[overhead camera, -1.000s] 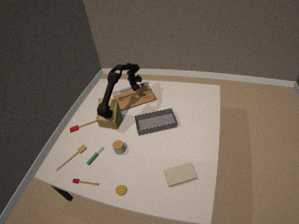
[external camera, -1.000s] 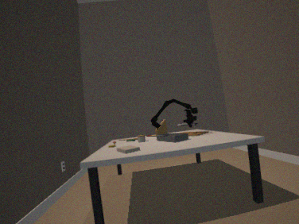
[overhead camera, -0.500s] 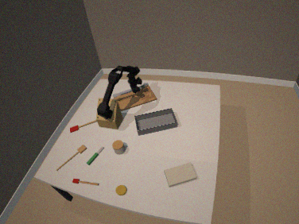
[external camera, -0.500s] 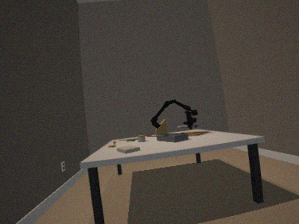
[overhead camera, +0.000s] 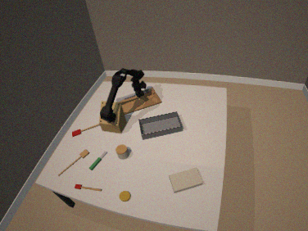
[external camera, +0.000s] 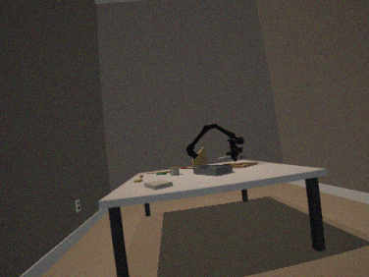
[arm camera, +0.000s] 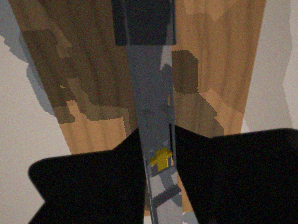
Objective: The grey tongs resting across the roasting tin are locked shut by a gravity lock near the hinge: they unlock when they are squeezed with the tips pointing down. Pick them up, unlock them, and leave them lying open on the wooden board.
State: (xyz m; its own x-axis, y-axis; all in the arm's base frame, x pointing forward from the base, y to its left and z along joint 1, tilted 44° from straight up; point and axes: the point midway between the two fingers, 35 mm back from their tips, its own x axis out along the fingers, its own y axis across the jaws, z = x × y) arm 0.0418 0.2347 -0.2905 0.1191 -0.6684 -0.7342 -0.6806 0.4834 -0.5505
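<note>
The yellow lock piece lies 4 cm above my gripper tip. Also, from my gripper tip: red-headed spatula (48 cm to the right, 31 cm behind, 4 cm below); grey roasting tin (30 cm ahead, 26 cm to the right, 2 cm below); wooden board (4 cm below, 1 cm to the right, 1 cm behind).
</note>
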